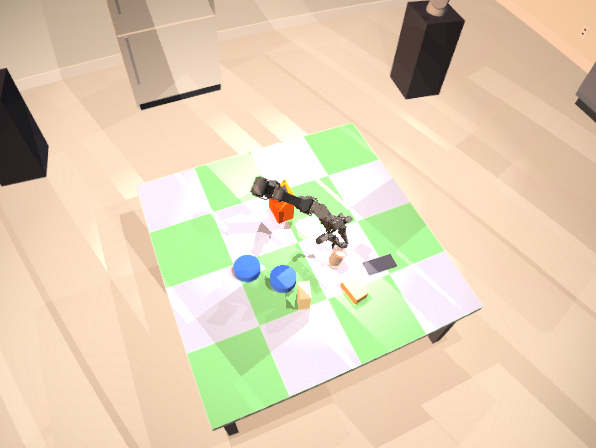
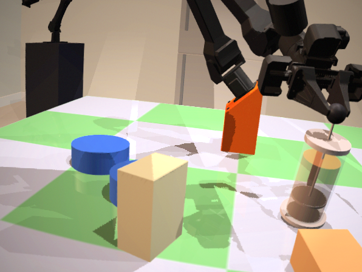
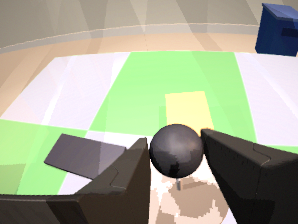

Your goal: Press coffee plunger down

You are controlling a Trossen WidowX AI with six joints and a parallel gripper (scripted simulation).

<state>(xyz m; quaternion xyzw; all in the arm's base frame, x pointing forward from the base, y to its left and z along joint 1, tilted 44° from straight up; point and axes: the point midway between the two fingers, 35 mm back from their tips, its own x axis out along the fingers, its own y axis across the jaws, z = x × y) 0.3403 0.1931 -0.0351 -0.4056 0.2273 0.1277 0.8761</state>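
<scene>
Right now the coffee press is 9 cm below my gripper tip, 4 cm behind it and 1 cm to the right of it. From my gripper tip the other things lie so: dark flat slab (19 cm to the left, 18 cm below, 4 cm ahead).
</scene>
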